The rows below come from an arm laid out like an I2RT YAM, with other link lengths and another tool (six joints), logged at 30 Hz.
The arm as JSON. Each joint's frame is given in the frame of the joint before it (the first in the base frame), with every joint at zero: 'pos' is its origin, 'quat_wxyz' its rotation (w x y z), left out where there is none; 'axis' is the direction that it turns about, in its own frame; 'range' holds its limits. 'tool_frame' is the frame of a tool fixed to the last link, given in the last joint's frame.
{
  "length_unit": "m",
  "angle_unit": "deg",
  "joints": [
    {
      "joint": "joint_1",
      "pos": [
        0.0,
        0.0,
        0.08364
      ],
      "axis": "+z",
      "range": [
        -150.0,
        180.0
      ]
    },
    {
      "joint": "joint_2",
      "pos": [
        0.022,
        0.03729,
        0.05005
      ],
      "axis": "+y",
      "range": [
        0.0,
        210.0
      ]
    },
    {
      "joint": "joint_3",
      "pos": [
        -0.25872,
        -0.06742,
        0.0
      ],
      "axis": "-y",
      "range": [
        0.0,
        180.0
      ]
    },
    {
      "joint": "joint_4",
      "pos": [
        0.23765,
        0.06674,
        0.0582
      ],
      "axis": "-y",
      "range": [
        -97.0,
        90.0
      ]
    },
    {
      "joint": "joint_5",
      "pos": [
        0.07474,
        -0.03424,
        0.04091
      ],
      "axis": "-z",
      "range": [
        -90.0,
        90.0
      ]
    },
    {
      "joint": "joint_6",
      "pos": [
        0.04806,
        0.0,
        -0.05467
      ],
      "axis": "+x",
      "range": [
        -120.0,
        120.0
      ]
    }
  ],
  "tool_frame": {
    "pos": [
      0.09,
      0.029,
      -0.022
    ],
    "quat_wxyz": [
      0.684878,
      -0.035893,
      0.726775,
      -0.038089
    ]
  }
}
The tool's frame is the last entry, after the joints.
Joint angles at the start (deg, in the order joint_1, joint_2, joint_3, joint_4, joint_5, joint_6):
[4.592, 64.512, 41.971, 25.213, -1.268, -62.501]
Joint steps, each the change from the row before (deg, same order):
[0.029, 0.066, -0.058, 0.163, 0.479, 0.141]
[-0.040, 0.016, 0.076, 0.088, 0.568, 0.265]
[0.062, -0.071, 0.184, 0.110, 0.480, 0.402]
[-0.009, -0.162, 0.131, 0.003, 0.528, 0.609]
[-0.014, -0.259, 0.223, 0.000, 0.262, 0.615]
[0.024, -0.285, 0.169, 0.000, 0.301, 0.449]
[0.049, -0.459, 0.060, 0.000, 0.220, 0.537]
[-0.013, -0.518, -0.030, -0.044, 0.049, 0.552]
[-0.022, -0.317, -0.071, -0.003, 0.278, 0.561]
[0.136, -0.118, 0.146, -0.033, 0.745, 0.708]
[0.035, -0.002, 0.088, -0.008, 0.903, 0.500]
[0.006, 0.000, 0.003, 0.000, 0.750, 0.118]
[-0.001, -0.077, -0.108, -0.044, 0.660, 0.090]
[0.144, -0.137, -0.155, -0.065, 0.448, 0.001]
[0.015, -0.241, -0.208, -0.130, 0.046, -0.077]
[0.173, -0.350, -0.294, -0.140, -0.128, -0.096]
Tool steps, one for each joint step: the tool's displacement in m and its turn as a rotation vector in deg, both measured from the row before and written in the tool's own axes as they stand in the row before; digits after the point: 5 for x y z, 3 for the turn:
[0.00091, -0.00007, 0.00021, 0.193, 0.404, 0.153]
[0.00105, -0.00128, 0.00024, 0.347, 0.510, 0.283]
[-0.00038, -0.00229, 0.00017, 0.471, 0.250, 0.434]
[0.00013, -0.00220, -0.00022, 0.443, 0.382, 0.639]
[-0.00096, -0.00318, -0.00034, 0.514, 0.064, 0.653]
[-0.00092, -0.00293, -0.00050, 0.499, 0.071, 0.491]
[-0.00136, -0.00296, -0.00114, 0.509, -0.057, 0.585]
[-0.00117, -0.00248, -0.00144, 0.395, -0.130, 0.588]
[-0.00009, -0.00144, -0.00093, 0.314, 0.167, 0.586]
[-0.00029, -0.00176, -0.00015, 0.430, 0.447, 0.758]
[0.00117, -0.00131, 0.00014, 0.431, 0.740, 0.535]
[0.00150, -0.00078, 0.00005, 0.332, 0.662, 0.139]
[0.00167, -0.00023, -0.00036, 0.228, 0.623, 0.098]
[0.00053, 0.00044, -0.00070, 0.063, 0.310, 0.012]
[0.00050, 0.00048, -0.00104, -0.067, 0.072, -0.089]
[-0.00066, 0.00114, -0.00158, -0.206, -0.229, -0.099]

